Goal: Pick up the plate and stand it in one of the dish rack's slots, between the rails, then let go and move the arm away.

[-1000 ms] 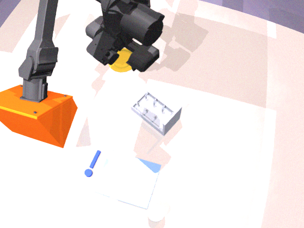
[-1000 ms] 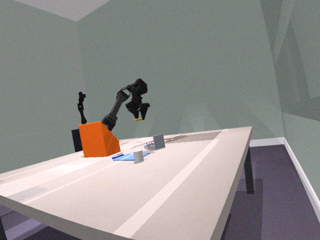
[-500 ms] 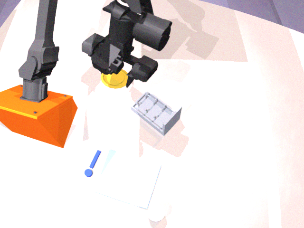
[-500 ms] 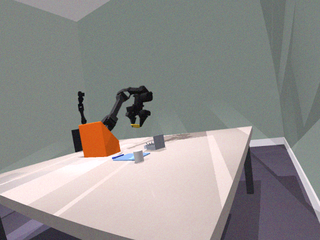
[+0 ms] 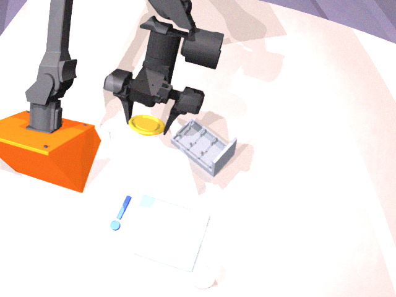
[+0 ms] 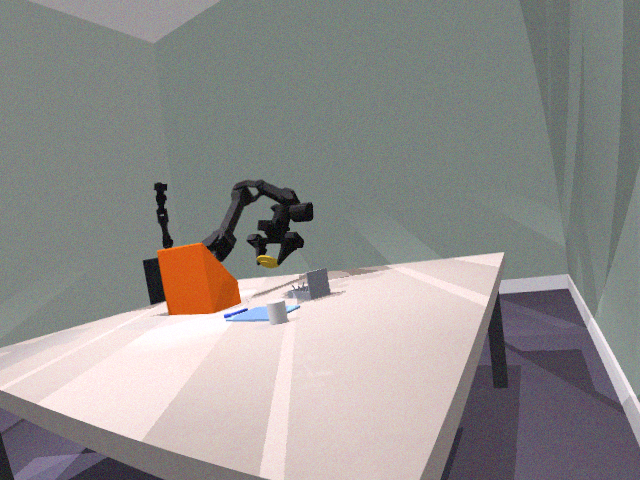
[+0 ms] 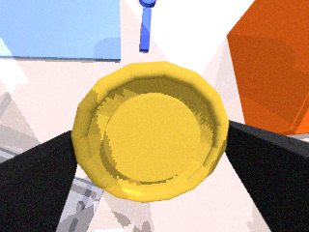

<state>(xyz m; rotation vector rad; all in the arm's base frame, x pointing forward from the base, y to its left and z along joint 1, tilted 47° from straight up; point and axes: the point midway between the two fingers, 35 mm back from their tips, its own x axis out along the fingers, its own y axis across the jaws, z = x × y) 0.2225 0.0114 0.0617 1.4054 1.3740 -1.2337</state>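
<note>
Right now the grey dish rack is 110 mm ahead of my gripper tip, 30 mm to the left of it and 90 mm below it. Also, from my gripper tip: yellow plate (10 mm above); pale blue mat (60 mm ahead, 180 mm to the right, 110 mm below); white cup (150 mm ahead, 260 mm to the right, 90 mm below).
</note>
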